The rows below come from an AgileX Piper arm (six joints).
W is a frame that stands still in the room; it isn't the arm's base.
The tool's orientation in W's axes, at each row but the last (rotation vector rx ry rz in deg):
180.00 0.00 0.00
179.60 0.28 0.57
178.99 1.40 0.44
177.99 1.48 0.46
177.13 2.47 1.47
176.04 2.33 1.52
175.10 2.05 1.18
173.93 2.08 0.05
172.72 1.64 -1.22
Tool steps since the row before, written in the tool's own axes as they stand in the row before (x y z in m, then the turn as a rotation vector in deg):
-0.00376 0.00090 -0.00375 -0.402 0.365 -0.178
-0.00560 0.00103 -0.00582 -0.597 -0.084 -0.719
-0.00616 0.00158 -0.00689 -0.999 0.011 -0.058
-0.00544 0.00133 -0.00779 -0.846 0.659 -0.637
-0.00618 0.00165 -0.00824 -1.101 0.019 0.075
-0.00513 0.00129 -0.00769 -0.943 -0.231 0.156
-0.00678 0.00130 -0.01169 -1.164 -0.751 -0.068
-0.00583 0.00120 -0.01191 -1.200 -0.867 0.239
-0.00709 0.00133 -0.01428 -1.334 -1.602 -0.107
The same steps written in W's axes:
-0.00376 -0.00090 0.00375 -0.402 -0.365 0.178
-0.00563 -0.00101 0.00579 -0.602 0.087 0.715
-0.00617 -0.00156 0.00689 -0.999 -0.026 0.053
-0.00546 -0.00115 0.00781 -0.838 -0.650 0.656
-0.00627 -0.00141 0.00821 -1.099 -0.054 -0.091
-0.00523 -0.00090 0.00768 -0.946 0.194 -0.187
-0.00692 -0.00046 0.01167 -1.182 0.726 -0.011
-0.00582 -0.00008 0.01197 -1.220 0.808 -0.328
-0.00688 0.00036 0.01444 -1.364 1.578 -0.076

